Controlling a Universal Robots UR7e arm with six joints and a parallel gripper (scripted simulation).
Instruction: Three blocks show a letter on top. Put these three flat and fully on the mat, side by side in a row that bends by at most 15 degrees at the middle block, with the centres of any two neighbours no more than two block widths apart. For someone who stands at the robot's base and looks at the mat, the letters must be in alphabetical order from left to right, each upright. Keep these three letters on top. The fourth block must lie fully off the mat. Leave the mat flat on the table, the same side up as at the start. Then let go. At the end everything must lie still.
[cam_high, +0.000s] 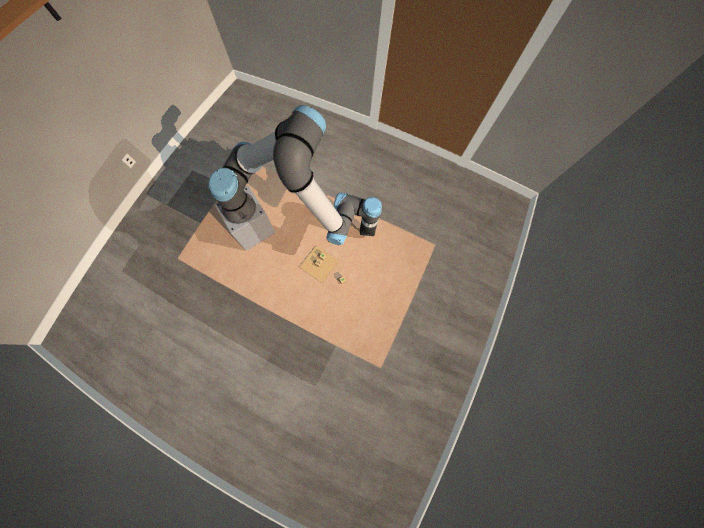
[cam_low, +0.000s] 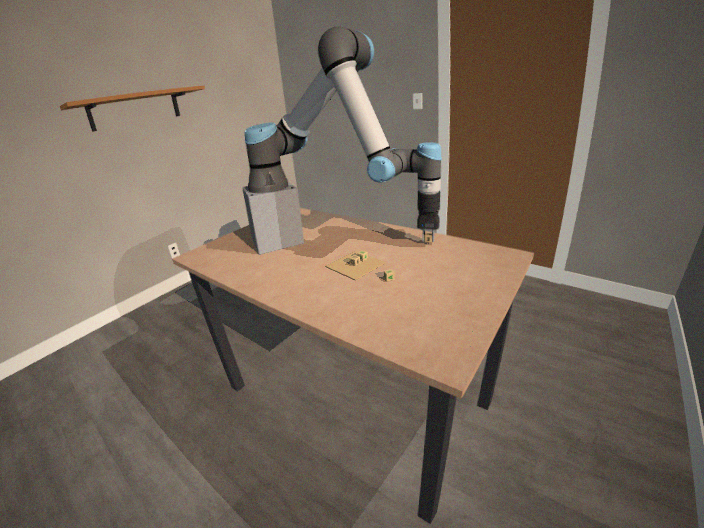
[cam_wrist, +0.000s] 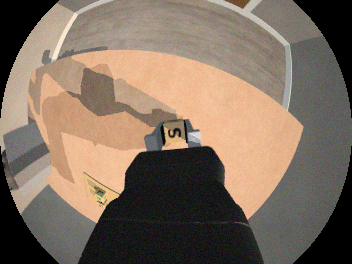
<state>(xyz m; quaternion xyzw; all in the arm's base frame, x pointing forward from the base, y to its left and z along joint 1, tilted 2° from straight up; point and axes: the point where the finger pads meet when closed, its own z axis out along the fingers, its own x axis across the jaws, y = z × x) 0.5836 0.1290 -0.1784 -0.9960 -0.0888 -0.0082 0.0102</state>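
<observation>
The tan mat lies 230 mm to the right of my hand, 190 mm behind it and 30 mm below it.
</observation>
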